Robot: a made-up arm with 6 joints.
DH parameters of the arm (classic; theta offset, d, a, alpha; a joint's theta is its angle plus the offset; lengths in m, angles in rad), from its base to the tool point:
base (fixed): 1.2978 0 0.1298 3.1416
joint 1: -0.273 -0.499 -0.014 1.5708
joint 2: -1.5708 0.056 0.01 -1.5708
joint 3: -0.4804 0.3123 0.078 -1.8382
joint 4: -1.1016 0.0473 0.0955 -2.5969
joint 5: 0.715 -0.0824 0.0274 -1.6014
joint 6: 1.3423 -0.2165 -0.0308 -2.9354
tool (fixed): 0.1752 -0.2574 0 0
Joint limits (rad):
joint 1: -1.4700..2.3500
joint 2: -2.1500..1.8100
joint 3: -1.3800..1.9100
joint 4: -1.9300..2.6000
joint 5: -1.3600..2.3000
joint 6: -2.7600..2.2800
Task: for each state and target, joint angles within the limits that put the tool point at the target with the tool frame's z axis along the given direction. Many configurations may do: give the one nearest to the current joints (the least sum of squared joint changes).
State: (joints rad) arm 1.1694 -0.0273 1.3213 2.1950 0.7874 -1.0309
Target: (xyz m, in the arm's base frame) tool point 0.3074 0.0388 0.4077 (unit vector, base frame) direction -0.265 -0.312 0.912
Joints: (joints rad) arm 1.6570 0.6638 1.0702 1.9252 0.8925 -0.6585
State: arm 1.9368 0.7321 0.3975 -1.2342 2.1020 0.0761
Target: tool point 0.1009 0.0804 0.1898 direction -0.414 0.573 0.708
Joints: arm 2.1613 1.5232 -0.2118 -1.9274 2.3000 -0.8093
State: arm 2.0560 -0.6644 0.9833 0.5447 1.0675 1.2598
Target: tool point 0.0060 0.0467 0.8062 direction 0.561 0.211 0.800
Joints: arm 1.9190 -1.3903 0.4952 0.0518 2.0477 1.0879
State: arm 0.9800 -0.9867 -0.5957 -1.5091 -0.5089 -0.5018
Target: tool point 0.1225 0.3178 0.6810 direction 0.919 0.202 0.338
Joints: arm 0.4853 -0.7124 0.1018 -1.5094 0.3144 -0.4099
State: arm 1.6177 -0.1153 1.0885 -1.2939 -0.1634 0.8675
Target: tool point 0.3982 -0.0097 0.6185 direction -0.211 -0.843 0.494
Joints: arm 1.9387 -0.5790 1.0861 -0.8861 -0.4131 0.7681
